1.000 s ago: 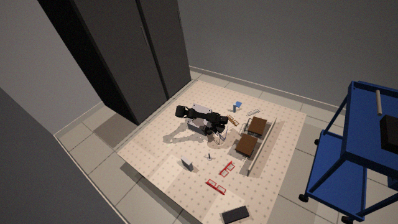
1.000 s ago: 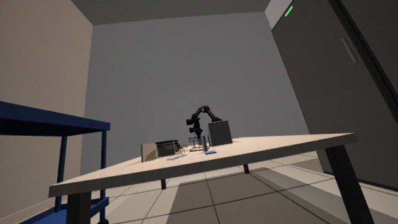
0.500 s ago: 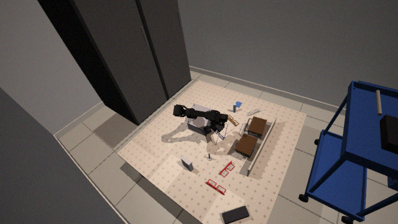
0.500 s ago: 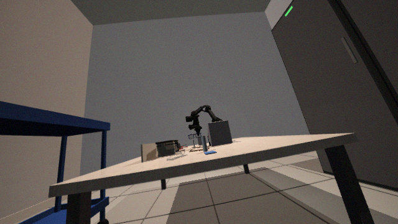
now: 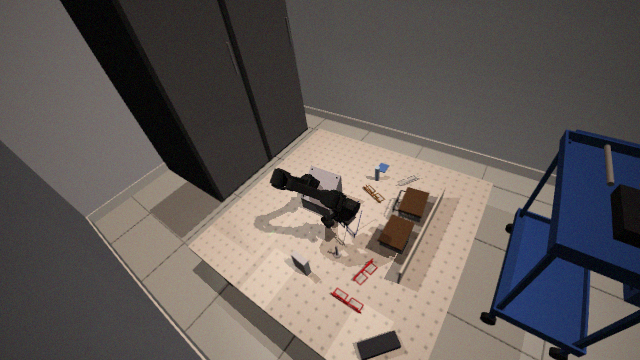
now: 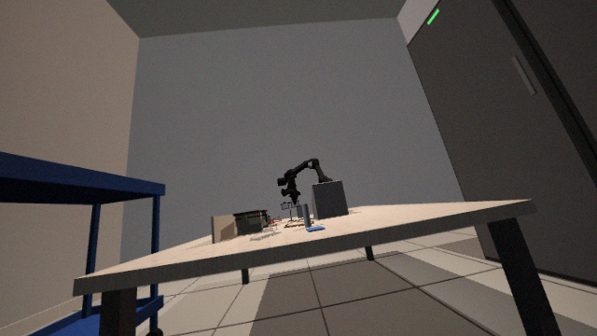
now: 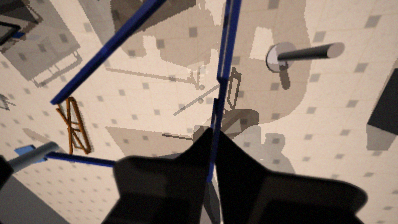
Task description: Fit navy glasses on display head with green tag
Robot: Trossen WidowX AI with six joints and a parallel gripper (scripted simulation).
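My gripper tip is now 5 cm short of the peg stand, 11 cm to the left of it and 9 cm above it. Also, from my gripper tip: grey block: 3 cm behind, 27 cm to the right, 6 cm below; low rail: 34 cm ahead, 24 cm to the left, 6 cm below; display head: 20 cm ahead, 34 cm to the left, 6 cm below.
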